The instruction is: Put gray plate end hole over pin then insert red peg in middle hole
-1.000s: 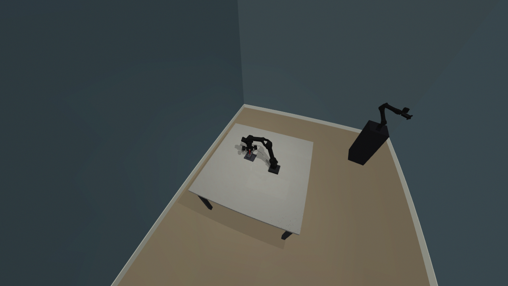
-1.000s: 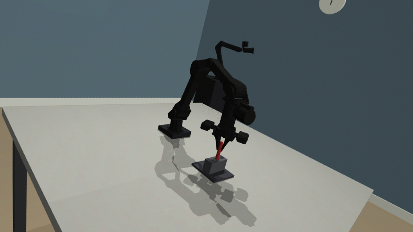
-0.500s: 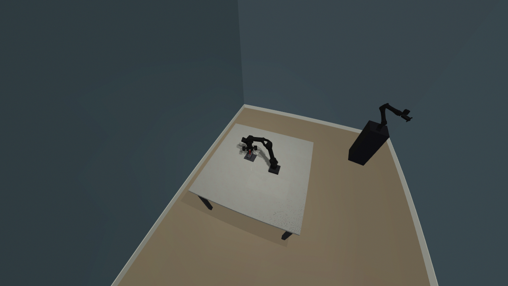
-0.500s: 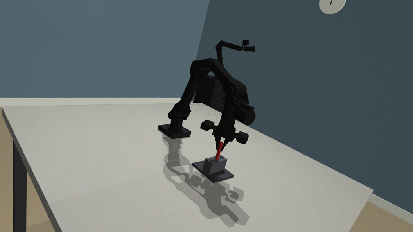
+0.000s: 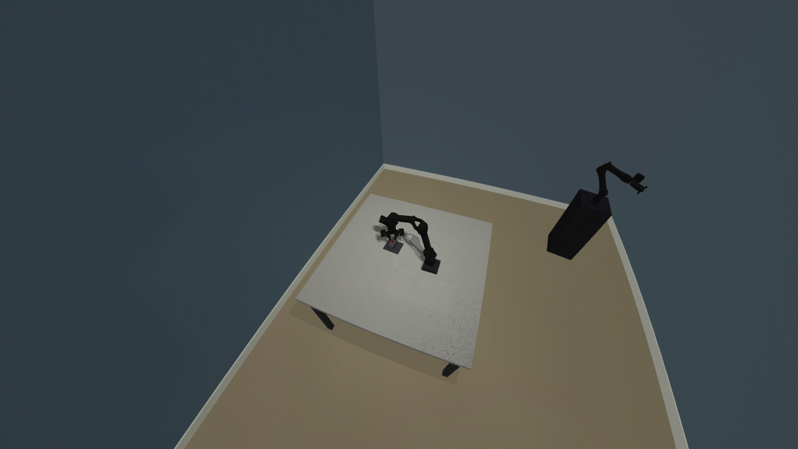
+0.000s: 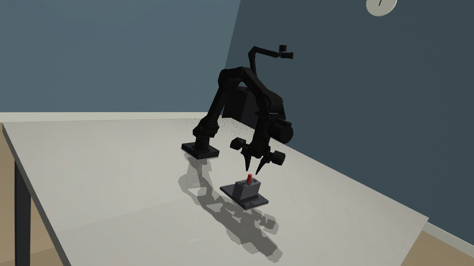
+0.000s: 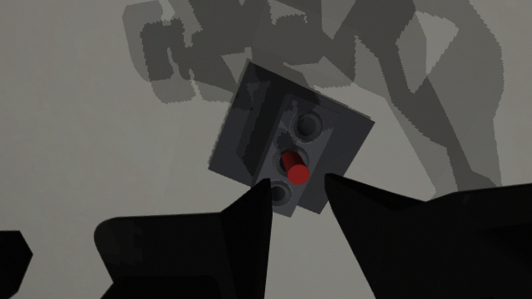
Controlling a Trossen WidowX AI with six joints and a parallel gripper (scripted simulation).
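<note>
The red peg lies 40 mm below my gripper tip. From my gripper tip the other things lie so: gray plate (50 mm below); then dark base (10 mm behind, 20 mm to the left, 90 mm below).
</note>
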